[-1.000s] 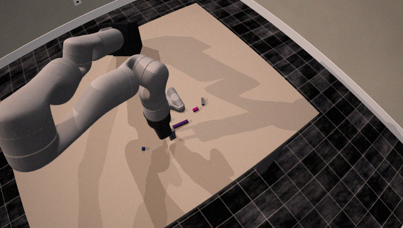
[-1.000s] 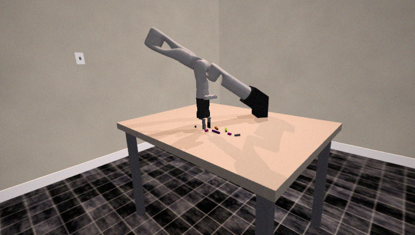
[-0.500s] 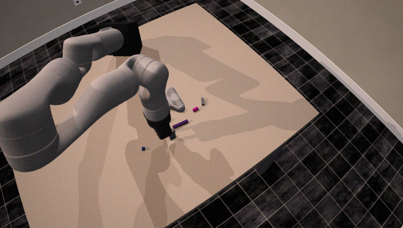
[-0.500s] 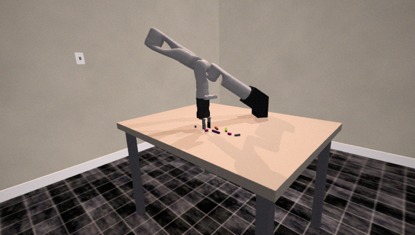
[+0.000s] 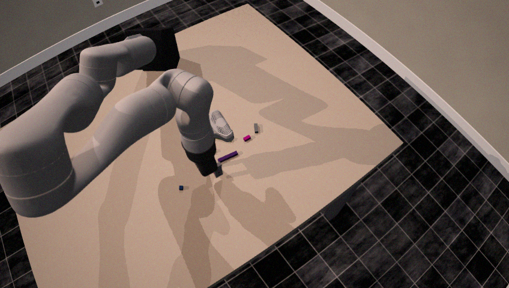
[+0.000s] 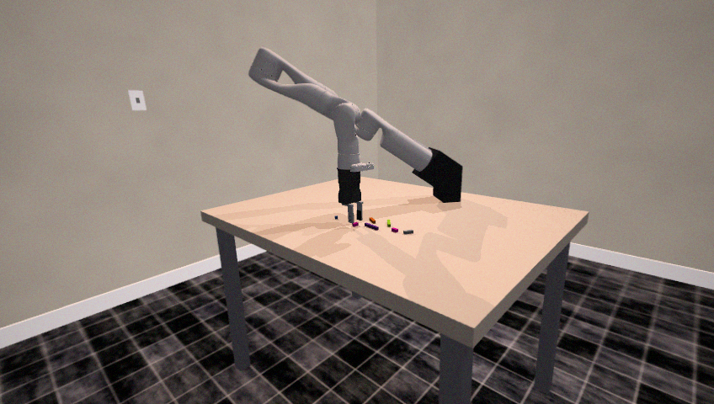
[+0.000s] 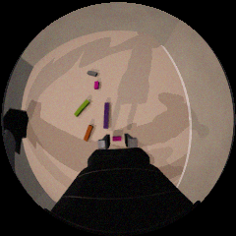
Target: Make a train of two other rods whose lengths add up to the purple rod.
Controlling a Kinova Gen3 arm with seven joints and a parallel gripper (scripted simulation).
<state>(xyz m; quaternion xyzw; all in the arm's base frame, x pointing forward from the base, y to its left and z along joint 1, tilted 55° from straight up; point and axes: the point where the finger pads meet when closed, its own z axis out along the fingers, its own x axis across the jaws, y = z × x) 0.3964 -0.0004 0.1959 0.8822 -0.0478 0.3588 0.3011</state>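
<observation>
The purple rod lies 6 cm to the left of my hand and 3 cm below it. The rest, counted from my hand: lime rod (5 cm behind, 10 cm to the left, 3 cm below); then orange rod (6 cm behind, 4 cm to the left, 3 cm below); then small blue rod (5 cm behind, 10 cm to the right, 3 cm below).
</observation>
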